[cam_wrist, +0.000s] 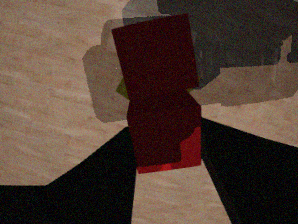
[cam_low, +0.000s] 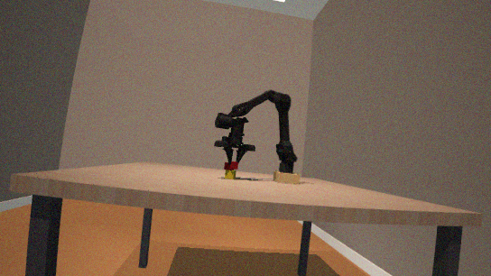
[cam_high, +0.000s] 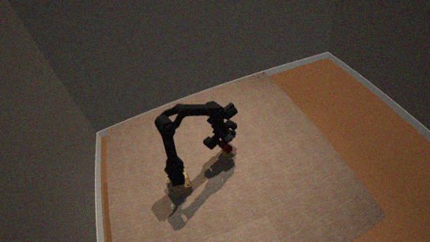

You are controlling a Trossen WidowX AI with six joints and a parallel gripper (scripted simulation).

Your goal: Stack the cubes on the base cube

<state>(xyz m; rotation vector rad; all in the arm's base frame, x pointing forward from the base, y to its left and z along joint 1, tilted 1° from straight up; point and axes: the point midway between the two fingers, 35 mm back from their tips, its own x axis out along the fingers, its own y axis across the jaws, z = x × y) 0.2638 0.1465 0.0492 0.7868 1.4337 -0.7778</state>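
Right now my gripper tip is 1 cm short of the yellow cube, 2 cm to the left of it and 5 cm above it.
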